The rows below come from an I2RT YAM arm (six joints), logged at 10 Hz.
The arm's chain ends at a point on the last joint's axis. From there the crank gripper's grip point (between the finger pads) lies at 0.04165 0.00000 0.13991 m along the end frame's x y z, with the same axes.
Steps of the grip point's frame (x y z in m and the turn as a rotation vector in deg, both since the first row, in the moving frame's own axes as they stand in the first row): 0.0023, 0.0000, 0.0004, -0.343, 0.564, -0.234; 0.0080, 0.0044, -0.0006, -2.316, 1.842, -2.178; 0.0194, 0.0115, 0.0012, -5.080, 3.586, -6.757; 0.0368, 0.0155, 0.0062, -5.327, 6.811, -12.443
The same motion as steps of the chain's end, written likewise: 0.0009, -0.0007, 0.0008, -0.343, 0.564, -0.234; 0.0034, 0.0004, 0.0009, -2.316, 1.842, -2.178; 0.0103, 0.0047, 0.0044, -5.080, 3.586, -6.757; 0.0202, 0.0136, 0.0123, -5.327, 6.811, -12.443
